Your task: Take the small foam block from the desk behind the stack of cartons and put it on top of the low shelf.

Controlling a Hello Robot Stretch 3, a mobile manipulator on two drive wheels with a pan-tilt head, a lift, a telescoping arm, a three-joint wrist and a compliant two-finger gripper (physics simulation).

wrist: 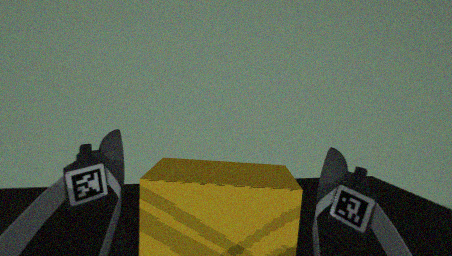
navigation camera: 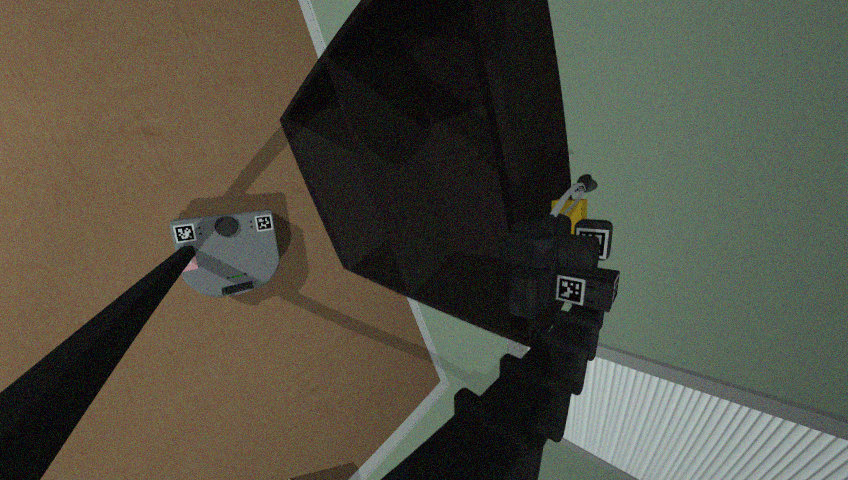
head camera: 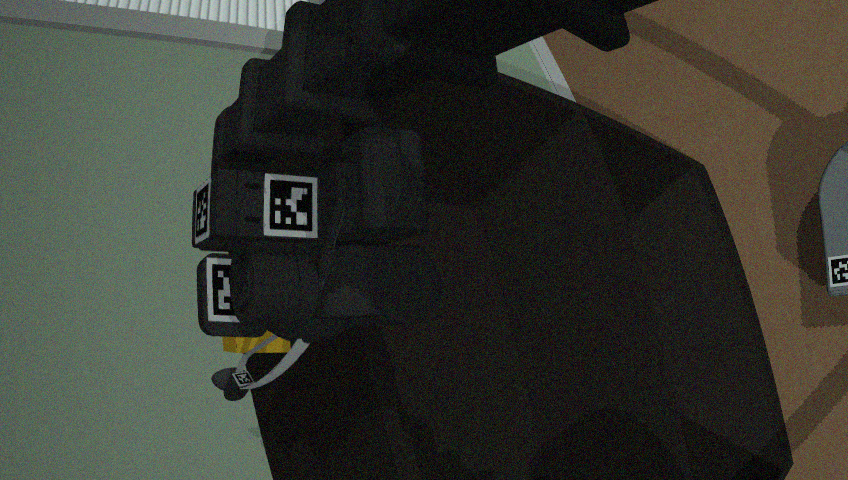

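Seen in the pictures: robot's base, origin of the base link: [navigation camera: 226, 225].
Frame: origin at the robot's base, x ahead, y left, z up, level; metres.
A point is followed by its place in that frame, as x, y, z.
Note:
The yellow foam block [head camera: 255, 343] {0.020, -0.536, 1.099} [navigation camera: 580, 215] {0.000, -0.536, 1.118} [wrist: 220, 225] sits between the fingers, over or on the dark unit [head camera: 535, 267] {-0.065, -0.614, 0.612} [navigation camera: 416, 196] {0.052, -0.547, 0.612} [wrist: 425, 220] that appears to be the low shelf. In the wrist view the block looks level. My gripper [head camera: 230, 382] [navigation camera: 583, 185] [wrist: 223, 158] {-0.014, -0.585, 1.121} is open, with a visible gap on each side of the block. The wrist hides part of the block in the head and navigation views, and its underside is hidden. The desk and the stack of cartons do not show.
A green wall [head camera: 107, 178] {-0.192, -0.794, 1.243} [navigation camera: 714, 148] {0.122, -0.697, 1.328} [wrist: 225, 65] runs beside the shelf. A white ribbed panel [head camera: 196, 10] {-0.557, -0.901, 1.113} [navigation camera: 684, 410] {-0.646, -0.929, 1.404} is near my arm [head camera: 368, 53] {-0.078, -0.166, 1.206} [navigation camera: 505, 422] {-0.076, -0.112, 1.191}. My base [head camera: 836, 220] {-0.102, -0.132, 0.160} [navigation camera: 238, 255] {-0.112, -0.021, 0.159} stands on the brown floor [navigation camera: 148, 118] {0.429, 0.203, 0.000}, on the shelf's other side.

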